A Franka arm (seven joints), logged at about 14 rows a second.
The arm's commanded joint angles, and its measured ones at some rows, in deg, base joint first. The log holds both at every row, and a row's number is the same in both.
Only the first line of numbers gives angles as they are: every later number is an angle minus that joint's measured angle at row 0.
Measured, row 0:
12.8 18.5 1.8 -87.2 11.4 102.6 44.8
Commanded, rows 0 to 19:
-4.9 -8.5 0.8 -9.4 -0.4 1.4 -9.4
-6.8 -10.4 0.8 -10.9 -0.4 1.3 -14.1
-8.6 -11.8 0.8 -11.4 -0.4 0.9 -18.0
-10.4 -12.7 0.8 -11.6 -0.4 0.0 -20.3
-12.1 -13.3 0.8 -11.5 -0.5 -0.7 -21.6
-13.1 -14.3 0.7 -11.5 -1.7 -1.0 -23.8
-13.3 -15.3 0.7 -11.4 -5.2 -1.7 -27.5
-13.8 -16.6 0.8 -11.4 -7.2 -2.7 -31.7
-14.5 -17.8 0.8 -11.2 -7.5 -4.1 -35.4
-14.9 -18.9 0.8 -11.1 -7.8 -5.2 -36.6
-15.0 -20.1 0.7 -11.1 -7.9 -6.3 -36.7
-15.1 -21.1 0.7 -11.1 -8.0 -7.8 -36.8
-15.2 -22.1 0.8 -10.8 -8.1 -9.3 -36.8
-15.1 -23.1 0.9 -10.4 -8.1 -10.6 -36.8
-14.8 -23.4 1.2 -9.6 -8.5 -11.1 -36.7
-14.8 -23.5 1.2 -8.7 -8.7 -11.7 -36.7
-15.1 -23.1 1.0 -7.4 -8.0 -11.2 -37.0
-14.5 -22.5 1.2 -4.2 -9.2 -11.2 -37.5
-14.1 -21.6 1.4 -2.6 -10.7 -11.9 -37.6
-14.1 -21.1 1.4 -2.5 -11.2 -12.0 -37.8
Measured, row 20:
-13.9 -22.9 0.6 -5.5 -9.1 -10.8 -36.9
